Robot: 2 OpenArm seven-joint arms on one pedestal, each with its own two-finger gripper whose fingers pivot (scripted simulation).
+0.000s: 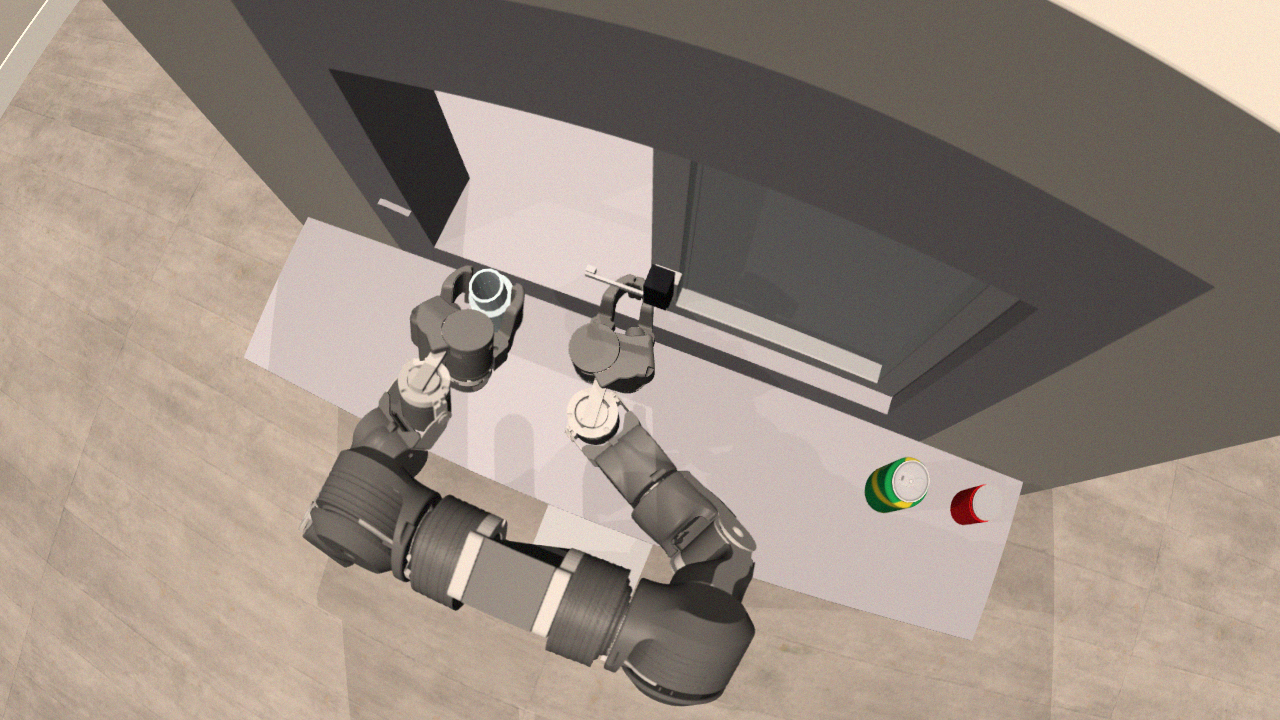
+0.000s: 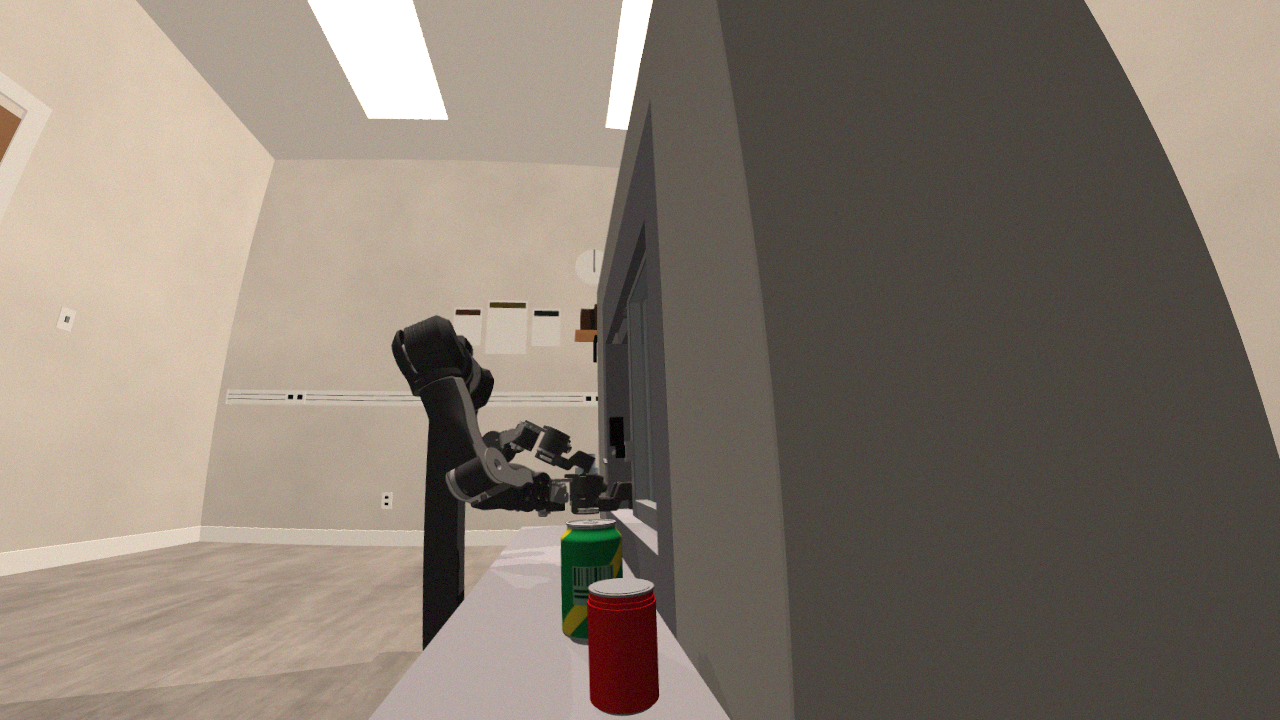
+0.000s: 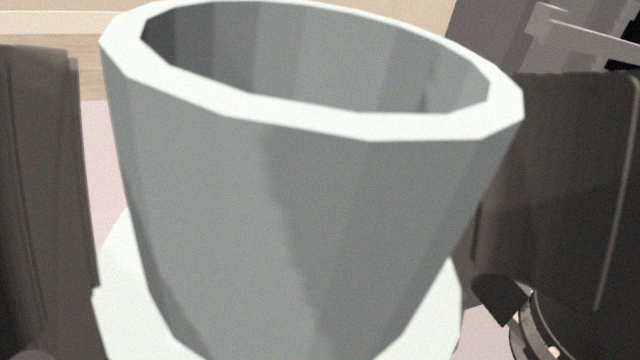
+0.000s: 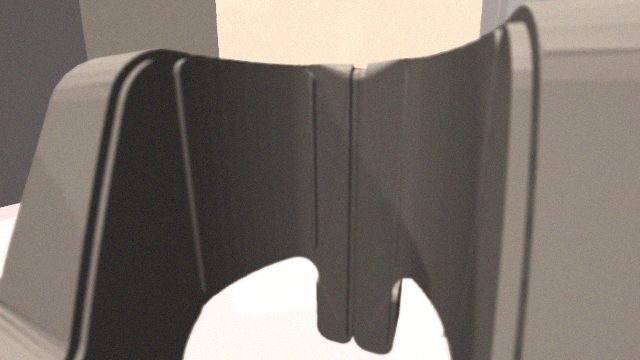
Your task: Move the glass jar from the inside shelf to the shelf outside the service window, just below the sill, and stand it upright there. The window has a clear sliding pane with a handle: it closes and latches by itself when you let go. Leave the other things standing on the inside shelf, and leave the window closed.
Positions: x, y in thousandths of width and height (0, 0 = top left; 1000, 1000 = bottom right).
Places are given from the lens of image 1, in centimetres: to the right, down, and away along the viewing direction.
my left gripper (image 1: 386, 402): -17, -8, 91
my right gripper (image 1: 497, 394): 0, -9, 97
glass jar (image 1: 387, 427): -16, -6, 89
